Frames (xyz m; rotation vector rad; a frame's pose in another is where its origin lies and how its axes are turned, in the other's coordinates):
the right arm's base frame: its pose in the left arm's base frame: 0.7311 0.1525 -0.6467 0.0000 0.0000 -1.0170
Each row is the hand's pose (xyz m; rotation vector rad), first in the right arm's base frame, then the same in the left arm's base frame.
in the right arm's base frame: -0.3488 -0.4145 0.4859 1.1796 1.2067 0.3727
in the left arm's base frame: 0.1951 0.2312 -0.1608 1.6193 0.4802 -0.3932
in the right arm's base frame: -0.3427 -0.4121 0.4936 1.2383 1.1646 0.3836
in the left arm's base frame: 0.2004 0.2272 -0.1531 1.6483 0.4143 -0.3787
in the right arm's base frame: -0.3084 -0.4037 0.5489 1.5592 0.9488 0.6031
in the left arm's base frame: 0.2255 0.2025 -0.0978 1.7847 0.0681 -0.1241
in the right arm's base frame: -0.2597 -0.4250 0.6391 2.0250 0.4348 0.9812
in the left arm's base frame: 0.2330 0.1499 -0.0076 1.8636 -0.5704 0.3314
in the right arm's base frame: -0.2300 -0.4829 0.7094 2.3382 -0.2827 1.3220
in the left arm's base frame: 0.1994 0.0942 0.0627 1.7222 -1.2525 0.7777
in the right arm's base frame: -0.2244 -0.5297 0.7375 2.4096 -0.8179 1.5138
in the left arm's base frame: 0.1626 0.0648 0.0908 1.5037 -1.6633 1.0500
